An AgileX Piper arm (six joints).
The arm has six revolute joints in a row. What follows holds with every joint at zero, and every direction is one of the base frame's. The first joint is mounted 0.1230 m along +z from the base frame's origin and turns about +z. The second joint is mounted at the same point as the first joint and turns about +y. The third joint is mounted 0.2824 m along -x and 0.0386 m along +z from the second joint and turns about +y. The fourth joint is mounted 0.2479 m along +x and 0.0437 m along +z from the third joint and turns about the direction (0.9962, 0, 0.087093). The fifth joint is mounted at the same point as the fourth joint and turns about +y. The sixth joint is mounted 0.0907 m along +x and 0.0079 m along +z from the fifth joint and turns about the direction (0.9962, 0, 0.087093). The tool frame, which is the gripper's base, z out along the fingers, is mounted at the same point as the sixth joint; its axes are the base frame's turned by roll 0.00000, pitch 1.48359 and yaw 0.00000 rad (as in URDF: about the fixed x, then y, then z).
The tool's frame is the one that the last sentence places.
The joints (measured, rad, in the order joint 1, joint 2, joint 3, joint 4, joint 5, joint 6), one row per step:
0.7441, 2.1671, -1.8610, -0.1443, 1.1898, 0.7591
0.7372, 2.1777, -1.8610, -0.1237, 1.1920, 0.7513
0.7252, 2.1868, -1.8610, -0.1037, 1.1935, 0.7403
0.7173, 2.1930, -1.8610, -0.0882, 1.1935, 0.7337
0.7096, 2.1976, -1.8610, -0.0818, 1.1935, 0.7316
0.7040, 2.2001, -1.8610, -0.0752, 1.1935, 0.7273
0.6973, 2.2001, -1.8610, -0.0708, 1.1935, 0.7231
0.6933, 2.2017, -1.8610, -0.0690, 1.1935, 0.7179
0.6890, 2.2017, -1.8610, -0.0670, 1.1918, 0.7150
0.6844, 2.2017, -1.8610, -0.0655, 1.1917, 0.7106
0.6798, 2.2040, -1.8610, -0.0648, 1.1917, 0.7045
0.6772, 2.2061, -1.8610, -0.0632, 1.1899, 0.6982
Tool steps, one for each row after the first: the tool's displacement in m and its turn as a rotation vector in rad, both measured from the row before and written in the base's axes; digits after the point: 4 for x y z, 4 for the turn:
0.0014, -0.0006, -0.0051, 0.0046, 0.0228, -0.0041
0.0029, -0.0025, -0.0044, 0.0054, 0.0206, -0.0060
0.0018, -0.0015, -0.0030, 0.0061, 0.0144, -0.0051
0.0022, -0.0021, -0.0021, 0.0014, 0.0075, -0.0072
0.0014, -0.0014, -0.0012, 0.0026, 0.0059, -0.0030
0.0017, -0.0021, 0.0000, 0.0027, 0.0026, -0.0036
0.0011, -0.0012, -0.0007, -0.0004, 0.0022, 0.0007
0.0012, -0.0013, 0.0000, 0.0022, -0.0001, -0.0018
0.0012, -0.0015, 0.0000, 0.0006, 0.0007, -0.0006
0.0014, -0.0015, -0.0011, -0.0017, 0.0020, 0.0013
0.0009, -0.0006, -0.0009, 0.0002, 0.0010, 0.0033

